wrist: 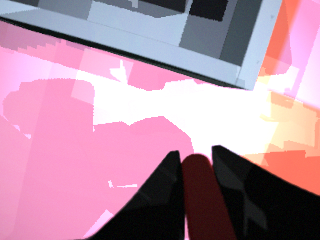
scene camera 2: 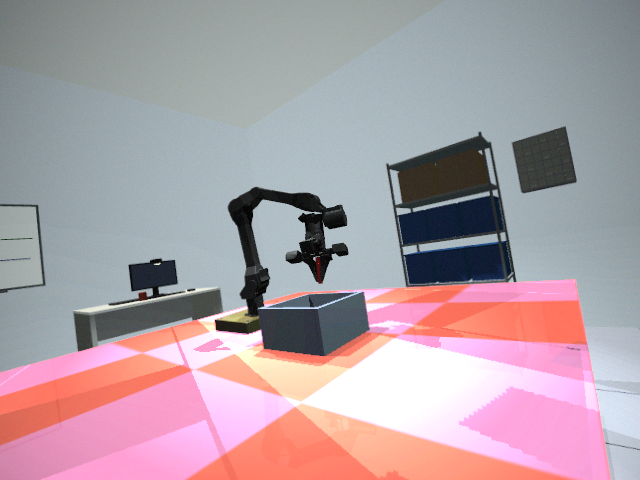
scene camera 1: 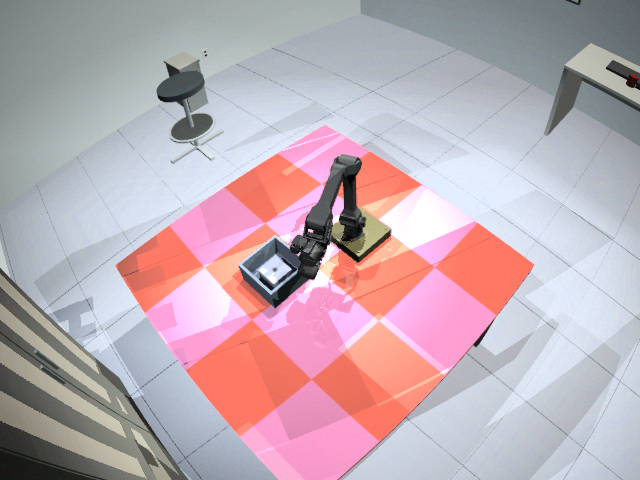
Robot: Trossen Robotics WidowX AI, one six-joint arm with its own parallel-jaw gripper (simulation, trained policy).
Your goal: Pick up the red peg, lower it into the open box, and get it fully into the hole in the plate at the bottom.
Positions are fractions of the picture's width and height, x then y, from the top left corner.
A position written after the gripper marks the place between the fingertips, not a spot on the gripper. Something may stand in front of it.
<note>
In view: the gripper (scene camera 2: 0.50,0.59) and a grey box (scene camera 2: 0.50,0.68).
The grey box shows as well in scene camera 1 (scene camera 1: 0.39,0.56). The gripper is seen too in the wrist view (wrist: 0.61,0.66).
</note>
